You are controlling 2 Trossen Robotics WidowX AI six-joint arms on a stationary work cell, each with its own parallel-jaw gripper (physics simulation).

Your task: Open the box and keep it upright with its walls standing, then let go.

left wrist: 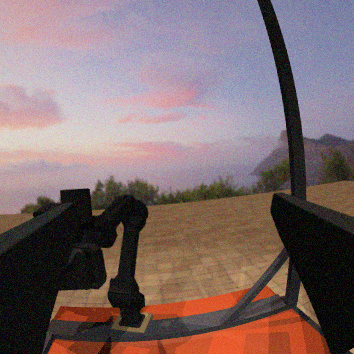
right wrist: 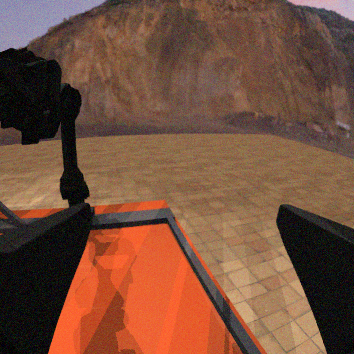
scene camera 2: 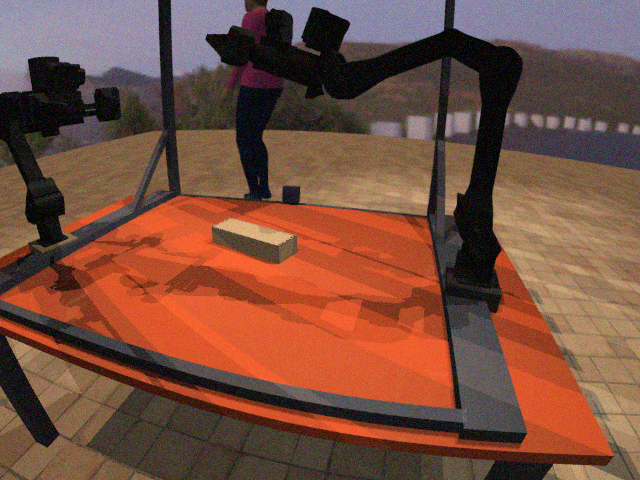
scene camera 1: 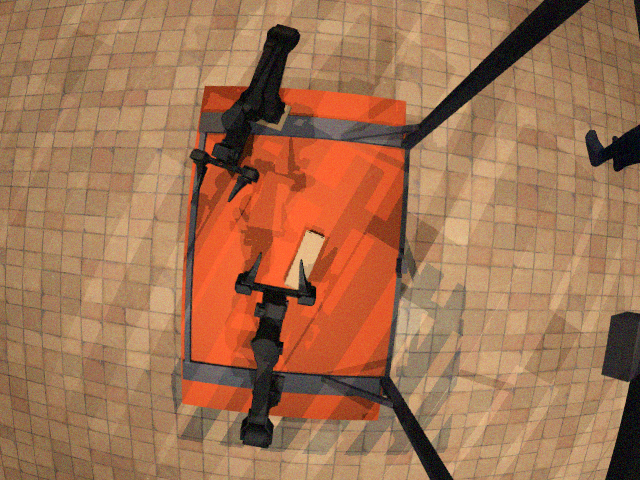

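Pixels of known places: left gripper, fingertip midpoint: (left wrist: pixel 174 208) (scene camera 2: pixel 220 40) (scene camera 1: pixel 281 256); right gripper, fingertip midpoint: (right wrist: pixel 186 214) (scene camera 2: pixel 93 104) (scene camera 1: pixel 212 196); left arm's base at its link origin: (scene camera 2: pixel 472 277); right arm's base at its link origin: (left wrist: pixel 131 320) (scene camera 2: pixel 52 240) (scene camera 1: pixel 272 114).
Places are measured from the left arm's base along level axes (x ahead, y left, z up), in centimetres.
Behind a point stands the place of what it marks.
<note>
A pale, long, low box (scene camera 1: pixel 311 248) {z 0.3, x 52.0, y -5.1 cm} (scene camera 2: pixel 248 233) {z 0.3, x 47.2, y -2.0 cm} lies flat and looks closed near the middle of the table. Its top is flat, and a thin dark line shows at one end in scene camera 1. My left gripper (scene camera 1: pixel 279 259) {z 40.5, x 49.9, y 2.0 cm} (left wrist: pixel 174 208) {z 40.5, x 49.9, y 2.0 cm} is open and empty, high above the table; one finger overlaps the box's lower end in scene camera 1. My right gripper (scene camera 1: pixel 212 198) {z 30.1, x 60.6, y 23.1 cm} (right wrist: pixel 186 214) {z 30.1, x 60.6, y 23.1 cm} is open and empty, raised well above the table, away from the box toward the upper left. The box does not show in either wrist view.
The orange table (scene camera 1: pixel 351 320) {z -3.7, x 29.8, y -24.0 cm} (scene camera 2: pixel 330 361) {z -3.8, x 19.5, y 25.0 cm} has grey rails (scene camera 1: pixel 330 129) (scene camera 2: pixel 480 356) along its edges. Dark frame posts (scene camera 1: pixel 496 67) {z 65.3, x 93.6, y -30.8 cm} (scene camera 2: pixel 166 103) {z 28.3, x 93.6, y -29.0 cm} rise at its corners. Arm shadows cross the table top. A person (scene camera 2: pixel 258 108) stands beyond the table.
</note>
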